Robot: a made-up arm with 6 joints.
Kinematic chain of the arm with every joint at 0, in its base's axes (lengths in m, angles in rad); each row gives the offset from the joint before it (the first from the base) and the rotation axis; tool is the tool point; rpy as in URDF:
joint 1: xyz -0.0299 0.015 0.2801 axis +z
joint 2: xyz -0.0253 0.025 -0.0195 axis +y
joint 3: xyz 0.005 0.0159 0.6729 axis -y
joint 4: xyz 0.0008 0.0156 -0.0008 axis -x
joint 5: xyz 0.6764 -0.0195 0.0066 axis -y
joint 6: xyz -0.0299 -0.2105 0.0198 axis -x
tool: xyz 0.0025 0.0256 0.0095 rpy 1.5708 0 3.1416
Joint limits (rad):
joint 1: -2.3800..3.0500
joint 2: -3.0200..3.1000
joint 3: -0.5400..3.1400
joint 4: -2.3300..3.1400
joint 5: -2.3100..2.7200
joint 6: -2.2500..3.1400
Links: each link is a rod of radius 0.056 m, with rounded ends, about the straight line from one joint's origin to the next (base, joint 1, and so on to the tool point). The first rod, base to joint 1, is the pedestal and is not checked.
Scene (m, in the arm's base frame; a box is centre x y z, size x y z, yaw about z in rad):
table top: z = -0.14
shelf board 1: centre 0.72 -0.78 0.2 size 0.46 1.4 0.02 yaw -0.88
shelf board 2: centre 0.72 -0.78 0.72 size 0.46 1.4 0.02 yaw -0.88
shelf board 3: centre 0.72 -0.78 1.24 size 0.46 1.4 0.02 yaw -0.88
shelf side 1: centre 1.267 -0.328 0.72 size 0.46 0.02 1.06 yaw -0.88
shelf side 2: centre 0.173 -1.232 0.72 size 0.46 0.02 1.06 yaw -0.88
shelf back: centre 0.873 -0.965 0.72 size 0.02 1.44 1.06 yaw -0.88
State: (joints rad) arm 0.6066 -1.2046 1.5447 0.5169 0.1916 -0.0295
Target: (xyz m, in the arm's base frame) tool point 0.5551 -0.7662 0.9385
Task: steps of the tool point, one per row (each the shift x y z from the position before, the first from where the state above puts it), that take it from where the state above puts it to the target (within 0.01 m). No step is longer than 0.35 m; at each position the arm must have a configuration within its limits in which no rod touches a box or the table.
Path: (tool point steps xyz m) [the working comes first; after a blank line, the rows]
Joints at the target: 2.0986 -0.4610 2.3842 0.4807 0.2760 -0.0698
Straight joint move there: touches shelf side 2.

1: 0.2726 -0.1378 0.1679
2: 0.2995 -0.0310 0.1472
3: 0.2830 0.0754 0.1194
4: 0.2269 0.1632 0.0858
5: 0.1146 -0.0402 -0.0549
6: 0.1248 -0.0190 -0.0545
7: 0.1323 0.0046 -0.0539
8: 0.1356 0.0297 -0.0536

